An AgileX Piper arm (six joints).
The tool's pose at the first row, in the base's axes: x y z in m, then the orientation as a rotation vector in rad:
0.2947 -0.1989 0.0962 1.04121 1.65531 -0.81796
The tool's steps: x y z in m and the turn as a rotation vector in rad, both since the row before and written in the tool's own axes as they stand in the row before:
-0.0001 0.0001 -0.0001 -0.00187 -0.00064 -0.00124
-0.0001 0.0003 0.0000 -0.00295 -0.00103 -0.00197
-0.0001 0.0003 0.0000 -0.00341 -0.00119 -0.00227
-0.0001 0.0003 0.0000 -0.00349 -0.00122 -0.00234
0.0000 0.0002 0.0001 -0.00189 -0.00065 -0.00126
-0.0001 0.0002 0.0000 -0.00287 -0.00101 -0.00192
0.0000 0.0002 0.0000 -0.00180 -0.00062 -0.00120
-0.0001 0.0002 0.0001 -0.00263 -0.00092 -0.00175
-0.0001 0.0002 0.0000 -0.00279 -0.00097 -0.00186
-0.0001 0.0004 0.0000 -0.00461 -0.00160 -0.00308
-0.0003 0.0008 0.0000 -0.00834 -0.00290 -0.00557
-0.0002 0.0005 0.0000 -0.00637 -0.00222 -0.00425
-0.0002 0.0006 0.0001 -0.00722 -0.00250 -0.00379
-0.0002 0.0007 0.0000 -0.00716 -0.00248 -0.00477
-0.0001 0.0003 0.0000 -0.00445 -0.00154 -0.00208
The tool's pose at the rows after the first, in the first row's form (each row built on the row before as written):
0.2948 -0.1988 0.0963 1.03862 1.65604 -0.81733
0.2951 -0.1987 0.0964 1.03452 1.65718 -0.81636
0.2954 -0.1986 0.0965 1.02978 1.65849 -0.81523
0.2957 -0.1985 0.0966 1.02492 1.65983 -0.81408
0.2959 -0.1985 0.0966 1.02230 1.66056 -0.81345
0.2961 -0.1984 0.0967 1.01830 1.66165 -0.81250
0.2963 -0.1983 0.0967 1.01580 1.66234 -0.81190
0.2965 -0.1983 0.0968 1.01214 1.66333 -0.81102
0.2967 -0.1982 0.0969 1.00826 1.66438 -0.81009
0.2971 -0.1981 0.0970 1.00185 1.66611 -0.80855
0.2979 -0.1978 0.0972 0.99025 1.66921 -0.80576
0.2984 -0.1976 0.0974 0.98139 1.67154 -0.80362
0.2990 -0.1975 0.0975 0.97214 1.67354 -0.80050
0.2997 -0.1972 0.0977 0.96219 1.67611 -0.79807
0.3000 -0.1971 0.0978 0.95668 1.67716 -0.79597

